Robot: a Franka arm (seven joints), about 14 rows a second.
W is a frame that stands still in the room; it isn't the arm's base.
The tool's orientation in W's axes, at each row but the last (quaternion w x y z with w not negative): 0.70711, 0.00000, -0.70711, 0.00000; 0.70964, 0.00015, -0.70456, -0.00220; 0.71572, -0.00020, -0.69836, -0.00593; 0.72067, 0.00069, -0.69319, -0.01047; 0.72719, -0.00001, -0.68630, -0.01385; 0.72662, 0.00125, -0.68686, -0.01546
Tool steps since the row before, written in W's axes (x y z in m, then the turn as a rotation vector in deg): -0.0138, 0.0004, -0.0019, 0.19, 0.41, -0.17; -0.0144, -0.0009, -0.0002, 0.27, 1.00, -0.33; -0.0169, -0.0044, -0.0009, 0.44, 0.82, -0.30; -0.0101, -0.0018, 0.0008, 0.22, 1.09, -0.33; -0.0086, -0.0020, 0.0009, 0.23, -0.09, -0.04; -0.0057, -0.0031, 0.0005, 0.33, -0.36, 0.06
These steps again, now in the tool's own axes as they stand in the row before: -0.0019, 0.0004, 0.0138, -0.17, 0.41, -0.19; -0.0003, -0.0009, 0.0144, -0.33, 1.00, -0.27; -0.0013, -0.0046, 0.0168, -0.30, 0.82, -0.44; 0.0004, -0.0019, 0.0101, -0.34, 1.09, -0.22; 0.0004, -0.0022, 0.0086, -0.02, -0.09, -0.23; 0.0003, -0.0032, 0.0057, 0.09, -0.35, -0.33
